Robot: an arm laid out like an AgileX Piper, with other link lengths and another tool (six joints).
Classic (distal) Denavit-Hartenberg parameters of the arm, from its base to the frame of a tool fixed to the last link. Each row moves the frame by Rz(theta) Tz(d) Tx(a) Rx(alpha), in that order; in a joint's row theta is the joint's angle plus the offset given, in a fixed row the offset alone. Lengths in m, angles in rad.
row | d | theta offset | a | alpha
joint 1 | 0.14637 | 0 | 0 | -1.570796
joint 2 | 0 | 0.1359 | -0.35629 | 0
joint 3 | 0 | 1.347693 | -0.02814 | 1.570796
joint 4 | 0.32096 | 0 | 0 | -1.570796
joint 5 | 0 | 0 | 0 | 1.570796
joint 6 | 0.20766 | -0.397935 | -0.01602 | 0.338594
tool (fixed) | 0.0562 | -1.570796 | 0 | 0
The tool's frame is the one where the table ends.
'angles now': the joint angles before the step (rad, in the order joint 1, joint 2, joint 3, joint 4, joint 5, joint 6). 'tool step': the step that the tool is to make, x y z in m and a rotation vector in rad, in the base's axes. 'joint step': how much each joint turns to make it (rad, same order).
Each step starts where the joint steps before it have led.
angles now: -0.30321 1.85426 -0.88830 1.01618 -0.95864 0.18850
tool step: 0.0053 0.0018 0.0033 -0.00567 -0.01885 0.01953
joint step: -0.00002 -0.00003 -0.00002 -0.03130 0.00004 0.02853
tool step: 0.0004 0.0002 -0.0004 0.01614 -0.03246 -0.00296
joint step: 0.00000 0.00006 -0.00018 -0.00371 0.00007 0.03828
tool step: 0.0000 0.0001 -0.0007 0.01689 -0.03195 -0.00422
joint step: -0.00008 0.00002 0.00022 -0.00212 -0.00009 0.03772
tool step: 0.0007 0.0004 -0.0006 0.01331 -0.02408 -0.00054
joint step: 0.00003 0.00001 -0.00005 -0.00380 0.00179 0.02944
